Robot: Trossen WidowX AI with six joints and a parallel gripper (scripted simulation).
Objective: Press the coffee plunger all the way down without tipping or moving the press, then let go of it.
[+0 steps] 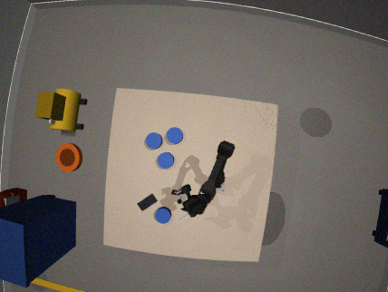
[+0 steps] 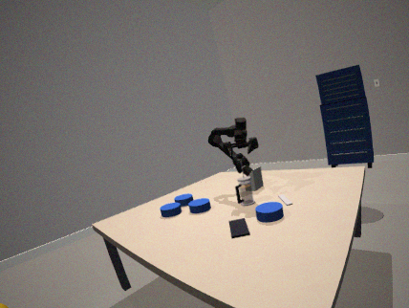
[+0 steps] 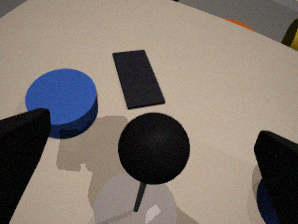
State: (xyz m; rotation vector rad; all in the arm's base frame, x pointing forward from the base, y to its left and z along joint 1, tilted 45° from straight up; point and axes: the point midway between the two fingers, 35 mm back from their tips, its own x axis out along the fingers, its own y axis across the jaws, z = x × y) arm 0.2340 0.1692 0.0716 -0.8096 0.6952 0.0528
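My gripper tip is now 1 cm short of the coffee press and 14 cm above it. Also, from my gripper tip: flat black slab (27 cm ahead, 9 cm to the left, 26 cm below); small white bar (5 cm behind, 19 cm to the left, 26 cm below).
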